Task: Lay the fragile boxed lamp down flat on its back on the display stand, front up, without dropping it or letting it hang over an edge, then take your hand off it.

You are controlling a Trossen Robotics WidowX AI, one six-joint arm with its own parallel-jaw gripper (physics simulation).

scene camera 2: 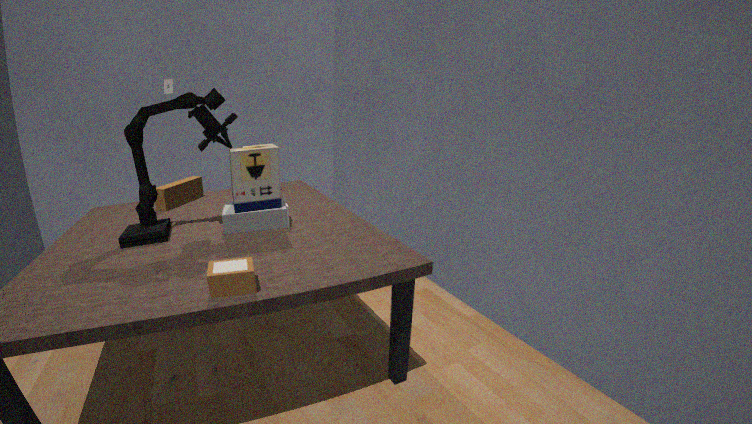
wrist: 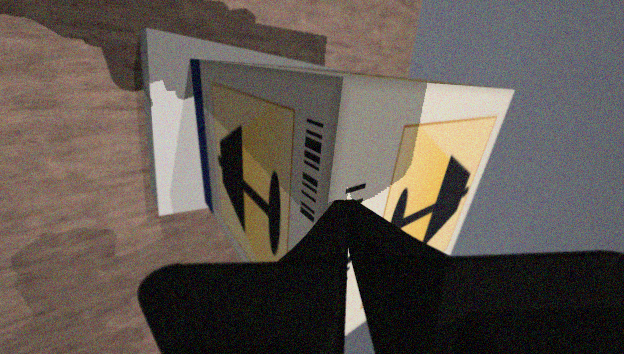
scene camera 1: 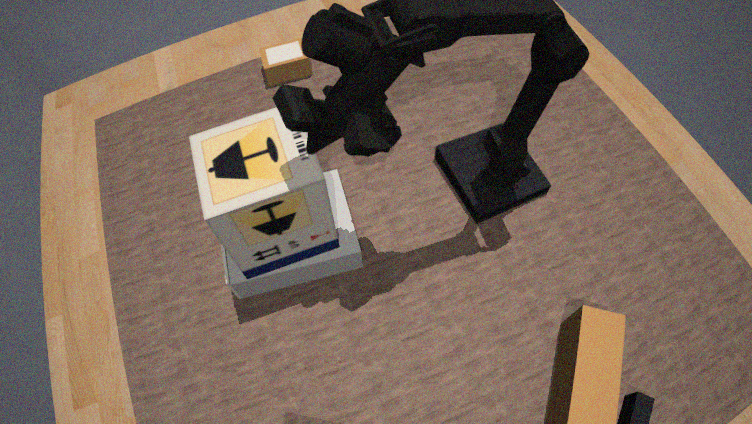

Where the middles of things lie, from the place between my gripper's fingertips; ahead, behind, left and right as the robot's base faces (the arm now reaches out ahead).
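Display stand (scene camera 1: 348, 256): 26 cm below my hand, 8 cm ahead of it, 3 cm to the right of it. Boxed lamp (scene camera 1: 265, 198): 8 cm ahead of my hand, 2 cm to the right of it and 11 cm below it. Going by their middles, the lamp is the nearest to my hand of the things named here.
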